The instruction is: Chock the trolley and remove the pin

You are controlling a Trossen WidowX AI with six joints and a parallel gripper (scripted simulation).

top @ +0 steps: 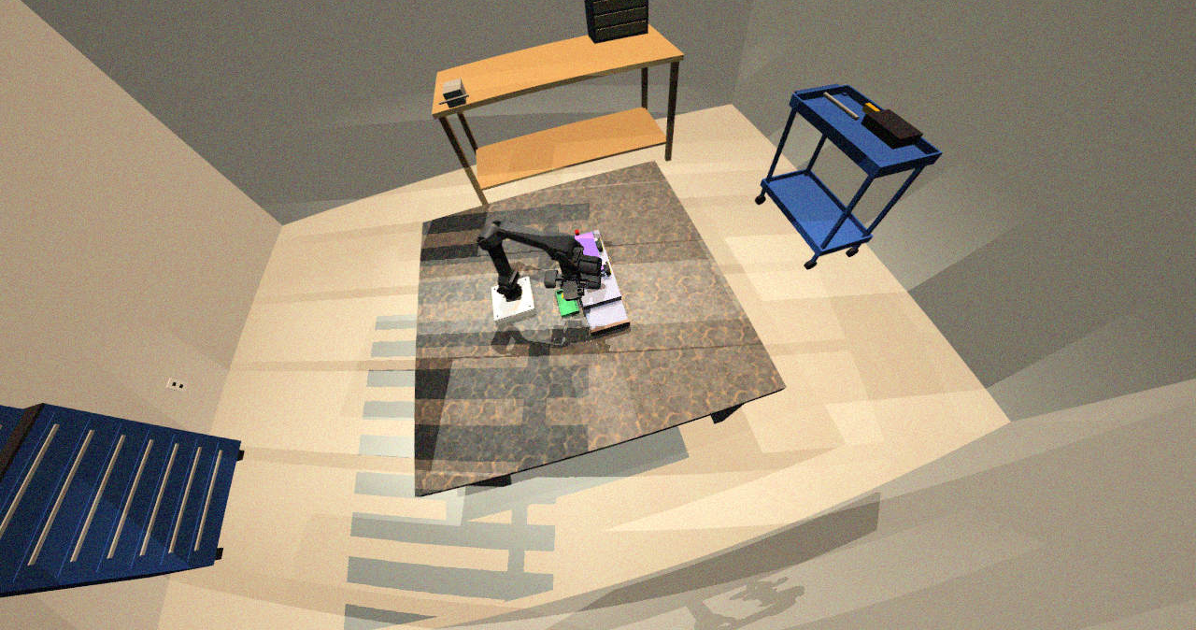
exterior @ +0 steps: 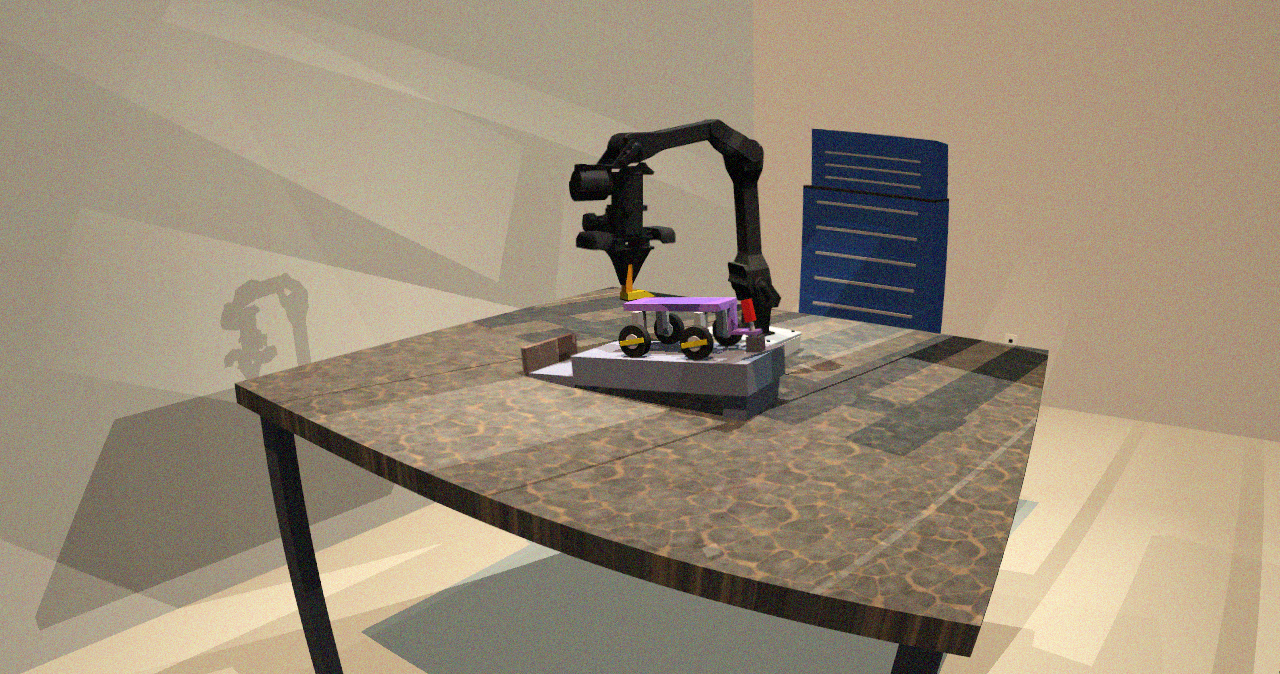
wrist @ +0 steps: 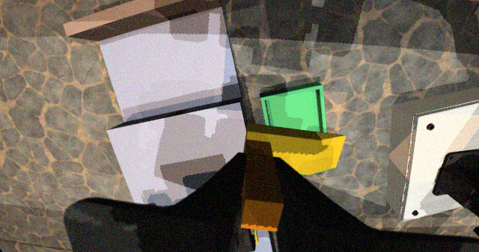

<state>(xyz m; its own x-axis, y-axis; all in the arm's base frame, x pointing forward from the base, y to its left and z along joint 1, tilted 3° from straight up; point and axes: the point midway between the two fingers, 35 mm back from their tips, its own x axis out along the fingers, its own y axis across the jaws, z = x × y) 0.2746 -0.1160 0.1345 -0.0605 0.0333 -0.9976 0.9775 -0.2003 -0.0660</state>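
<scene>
The yellow chock lies 2 cm behind my gripper tip, 1 cm to the left of it and 1 cm below it. The rest, counted from my gripper tip: brown block (10 cm ahead, 10 cm to the right, 13 cm below); then green tray (5 cm behind, 6 cm to the left, 16 cm below); then trolley (6 cm ahead, 18 cm to the left, 4 cm below).
</scene>
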